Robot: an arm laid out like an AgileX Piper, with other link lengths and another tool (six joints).
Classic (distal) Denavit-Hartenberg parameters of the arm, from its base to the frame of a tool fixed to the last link. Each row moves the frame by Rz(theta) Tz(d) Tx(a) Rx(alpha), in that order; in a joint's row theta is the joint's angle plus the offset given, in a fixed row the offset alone. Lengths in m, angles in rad.
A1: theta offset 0  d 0.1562  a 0  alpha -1.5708
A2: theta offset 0.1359  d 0  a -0.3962  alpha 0
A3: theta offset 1.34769  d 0  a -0.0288  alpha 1.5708
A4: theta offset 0  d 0.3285  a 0  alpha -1.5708
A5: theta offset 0  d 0  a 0  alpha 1.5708
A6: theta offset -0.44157  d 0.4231  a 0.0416  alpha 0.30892
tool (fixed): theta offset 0  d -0.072  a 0  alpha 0
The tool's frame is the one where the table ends.
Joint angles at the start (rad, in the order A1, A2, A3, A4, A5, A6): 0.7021, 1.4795, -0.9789, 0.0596, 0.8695, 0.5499
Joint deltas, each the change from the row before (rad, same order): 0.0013, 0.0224, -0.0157, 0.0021, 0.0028, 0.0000; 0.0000, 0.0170, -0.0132, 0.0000, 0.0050, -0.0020; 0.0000, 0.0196, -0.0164, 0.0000, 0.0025, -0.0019; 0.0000, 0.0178, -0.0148, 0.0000, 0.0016, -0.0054; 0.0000, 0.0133, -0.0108, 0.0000, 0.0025, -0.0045; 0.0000, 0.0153, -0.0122, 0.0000, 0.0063, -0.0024; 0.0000, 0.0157, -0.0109, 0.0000, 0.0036, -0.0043; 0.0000, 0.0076, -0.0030, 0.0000, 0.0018, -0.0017
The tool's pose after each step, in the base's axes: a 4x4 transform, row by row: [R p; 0 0 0 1], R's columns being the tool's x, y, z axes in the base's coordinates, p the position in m. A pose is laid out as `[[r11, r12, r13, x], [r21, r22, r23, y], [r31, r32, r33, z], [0, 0, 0, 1]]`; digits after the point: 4 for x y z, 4 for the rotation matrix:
[[-0.8218, -0.4605, 0.3354, 0.2755], [-0.5038, 0.8623, -0.0504, 0.2920], [-0.2660, -0.2104, -0.9407, 0.0942], [0, 0, 0, 1]]
[[-0.8224, -0.4638, 0.3295, 0.2780], [-0.5072, 0.8601, -0.0553, 0.2941], [-0.2578, -0.2126, -0.9425, 0.0920], [0, 0, 0, 1]]
[[-0.8224, -0.4663, 0.3259, 0.2821], [-0.5098, 0.8583, -0.0584, 0.2975], [-0.2525, -0.2141, -0.9436, 0.0900], [0, 0, 0, 1]]
[[-0.8203, -0.4714, 0.3239, 0.2859], [-0.5151, 0.8550, -0.0603, 0.3005], [-0.2485, -0.2163, -0.9442, 0.0879], [0, 0, 0, 1]]
[[-0.8187, -0.4759, 0.3214, 0.2884], [-0.5198, 0.8520, -0.0625, 0.3024], [-0.2441, -0.2182, -0.9449, 0.0862], [0, 0, 0, 1]]
[[-0.8189, -0.4796, 0.3151, 0.2901], [-0.5235, 0.8493, -0.0677, 0.3039], [-0.2352, -0.2204, -0.9466, 0.0839], [0, 0, 0, 1]]
[[-0.8179, -0.4846, 0.3101, 0.2921], [-0.5285, 0.8459, -0.0720, 0.3054], [-0.2274, -0.2227, -0.9480, 0.0810], [0, 0, 0, 1]]
[[-0.8180, -0.4871, 0.3059, 0.2923], [-0.5309, 0.8441, -0.0756, 0.3055], [-0.2214, -0.2242, -0.9491, 0.0788], [0, 0, 0, 1]]

